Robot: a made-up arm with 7 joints. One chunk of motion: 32 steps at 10 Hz.
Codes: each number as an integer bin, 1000 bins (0 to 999) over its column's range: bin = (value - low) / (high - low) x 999, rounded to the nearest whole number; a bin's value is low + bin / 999 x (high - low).
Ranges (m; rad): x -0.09..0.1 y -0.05..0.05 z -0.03..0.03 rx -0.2..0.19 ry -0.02..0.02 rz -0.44..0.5
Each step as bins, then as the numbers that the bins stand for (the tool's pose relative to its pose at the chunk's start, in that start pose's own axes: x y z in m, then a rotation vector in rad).
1 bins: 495 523 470 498 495 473
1 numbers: 0.0041 0.0024 -0.0018 -0.0056 -0.0002 0.0051
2 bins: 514 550 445 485 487 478
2 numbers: 0.0078 0.0051 -0.0033 -0.0107 -0.0005 0.0098
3 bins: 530 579 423 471 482 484
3 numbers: 0.0108 0.0080 -0.0046 -0.0161 -0.0007 0.0154
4 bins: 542 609 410 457 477 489
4 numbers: 0.0131 0.0110 -0.0054 -0.0216 -0.0009 0.0201
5 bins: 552 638 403 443 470 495
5 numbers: 0.0150 0.0139 -0.0058 -0.0271 -0.0012 0.0258
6 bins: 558 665 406 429 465 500
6 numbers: 0.0161 0.0166 -0.0056 -0.0325 -0.0014 0.0305
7 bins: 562 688 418 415 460 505
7 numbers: 0.0169 0.0189 -0.0049 -0.0380 -0.0016 0.0352
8 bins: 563 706 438 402 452 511
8 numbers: 0.0171 0.0207 -0.0037 -0.0431 -0.0019 0.0408
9 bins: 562 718 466 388 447 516
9 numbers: 0.0169 0.0219 -0.0020 -0.0485 -0.0021 0.0455
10 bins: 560 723 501 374 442 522
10 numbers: 0.0165 0.0224 0.0001 -0.0540 -0.0023 0.0512
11 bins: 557 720 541 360 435 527
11 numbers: 0.0159 0.0221 0.0025 -0.0595 -0.0026 0.0559
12 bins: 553 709 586 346 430 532
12 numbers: 0.0152 0.0210 0.0052 -0.0649 -0.0028 0.0606
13 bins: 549 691 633 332 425 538
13 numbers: 0.0144 0.0192 0.0080 -0.0704 -0.0030 0.0662
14 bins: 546 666 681 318 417 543
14 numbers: 0.0138 0.0167 0.0109 -0.0759 -0.0033 0.0709
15 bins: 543 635 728 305 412 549
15 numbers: 0.0133 0.0136 0.0137 -0.0809 -0.0035 0.0766
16 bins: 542 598 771 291 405 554
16 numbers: 0.0131 0.0099 0.0163 -0.0864 -0.0038 0.0813
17 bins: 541 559 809 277 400 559
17 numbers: 0.0129 0.0060 0.0186 -0.0919 -0.0040 0.0860
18 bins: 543 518 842 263 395 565
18 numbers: 0.0133 0.0019 0.0206 -0.0973 -0.0042 0.0916
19 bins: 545 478 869 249 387 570
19 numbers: 0.0137 -0.0022 0.0222 -0.1028 -0.0045 0.0963
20 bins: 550 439 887 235 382 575
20 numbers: 0.0146 -0.0061 0.0233 -0.1083 -0.0047 0.1010
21 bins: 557 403 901 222 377 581
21 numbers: 0.0159 -0.0097 0.0241 -0.1133 -0.0049 0.1067
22 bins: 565 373 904 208 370 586
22 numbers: 0.0175 -0.0127 0.0243 -0.1188 -0.0052 0.1114
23 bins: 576 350 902 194 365 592
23 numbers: 0.0195 -0.0150 0.0242 -0.1243 -0.0054 0.1170
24 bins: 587 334 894 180 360 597
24 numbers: 0.0216 -0.0166 0.0237 -0.1297 -0.0056 0.1217
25 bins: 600 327 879 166 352 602
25 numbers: 0.0241 -0.0173 0.0228 -0.1352 -0.0059 0.1264
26 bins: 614 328 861 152 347 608
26 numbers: 0.0268 -0.0172 0.0217 -0.1407 -0.0061 0.1321
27 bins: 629 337 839 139 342 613
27 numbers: 0.0296 -0.0163 0.0204 -0.1457 -0.0063 0.1368
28 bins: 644 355 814 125 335 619
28 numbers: 0.0325 -0.0145 0.0189 -0.1512 -0.0066 0.1424
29 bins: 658 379 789 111 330 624
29 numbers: 0.0351 -0.0121 0.0174 -0.1567 -0.0068 0.1471
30 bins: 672 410 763 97 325 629
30 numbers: 0.0378 -0.0090 0.0158 -0.1621 -0.0070 0.1519
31 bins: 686 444 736 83 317 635
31 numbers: 0.0405 -0.0056 0.0142 -0.1676 -0.0073 0.1575
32 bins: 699 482 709 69 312 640
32 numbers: 0.0429 -0.0018 0.0126 -0.1731 -0.0075 0.1622
